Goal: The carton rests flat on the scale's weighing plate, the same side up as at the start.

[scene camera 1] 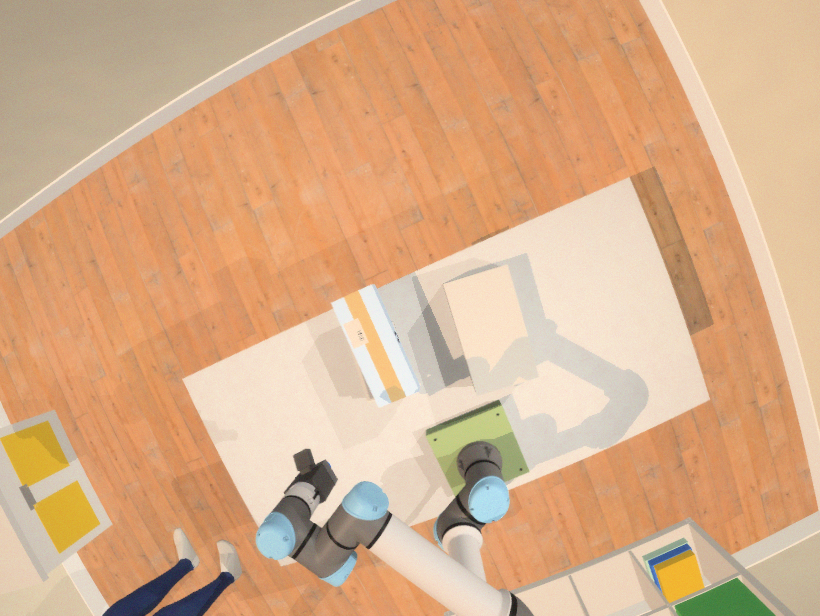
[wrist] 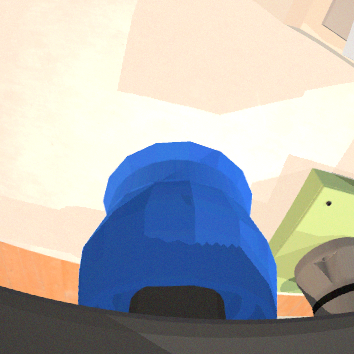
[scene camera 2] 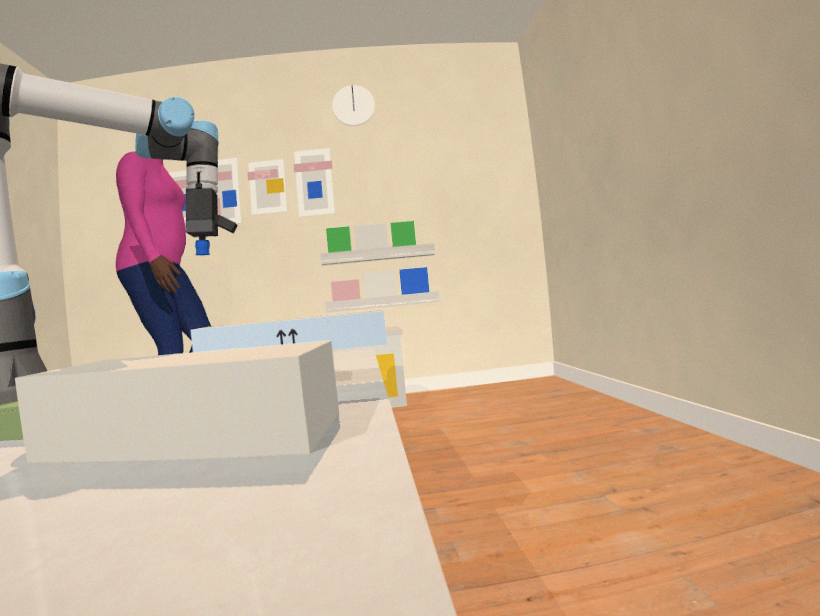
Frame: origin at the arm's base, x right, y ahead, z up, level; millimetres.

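Seen in the pictures: hand, tool point: (wrist: pixel 177 210) (scene camera 2: pixel 202 254); arm's base, link origin: (scene camera 1: pixel 479 461) (wrist: pixel 330 262) (scene camera 2: pixel 11 399).
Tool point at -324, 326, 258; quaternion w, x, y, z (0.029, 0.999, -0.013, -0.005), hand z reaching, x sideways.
Pixels of each thing's top centre, then the offset from my tool point to it, as dx, dy, dz. Level surfaces: height alone.
- carton, top centre: (scene camera 2: pixel 290 319) (scene camera 1: pixel 375 347) +255, +195, -167
- plain beige box, top centre: (scene camera 2: pixel 181 358) (scene camera 1: pixel 492 331) +578, +49, -198
- white table, surface height: dz -302
The carton (scene camera 1: pixel 375 344) (scene camera 2: pixel 232 338), pale blue-white with an orange tape band on top, lies level near the table's far long edge. Two black arrows on its side point up in scene camera 2. The scale and its weighing plate cannot be made out; the carton and the plain box hide what is under the carton in scene camera 2. My gripper (scene camera 2: pixel 202 247) (wrist: pixel 177 162), a blue suction cup, hangs free in the air with nothing on it, well away from the carton and above the table. The arm hides the cup in scene camera 1.
A plain beige box (scene camera 1: pixel 487 311) (scene camera 2: pixel 165 414) stands beside the carton on the white table (scene camera 1: pixel 245 411) (scene camera 2: pixel 265 550). The arm's base stands on a green plate (scene camera 1: pixel 447 434) (wrist: pixel 325 225). A person (scene camera 1: pixel 175 586) (scene camera 2: pixel 155 218) stands near the table's end.
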